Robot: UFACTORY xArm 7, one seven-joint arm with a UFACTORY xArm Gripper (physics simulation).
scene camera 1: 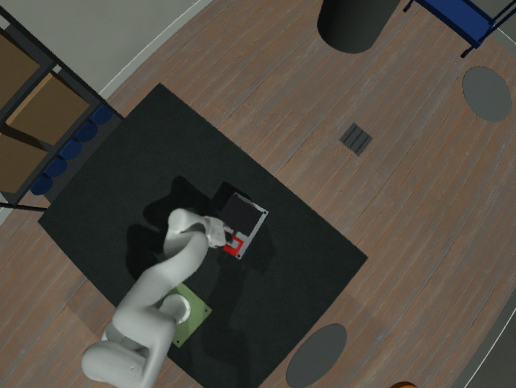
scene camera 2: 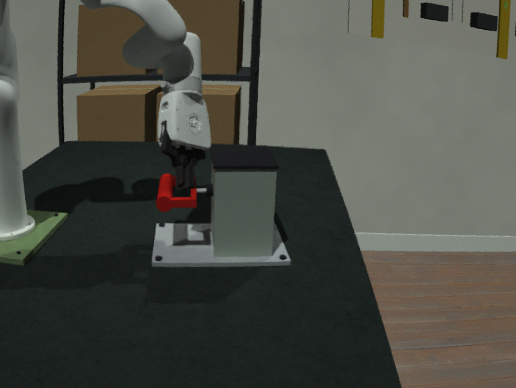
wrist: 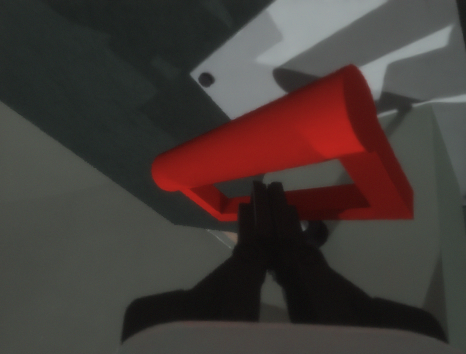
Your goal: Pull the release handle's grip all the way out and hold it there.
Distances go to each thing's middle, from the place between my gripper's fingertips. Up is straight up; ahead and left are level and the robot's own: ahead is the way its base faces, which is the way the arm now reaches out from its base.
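Light grey base plate (scene camera 2: 176, 244): 60 mm ahead of my hand and 110 mm below it.
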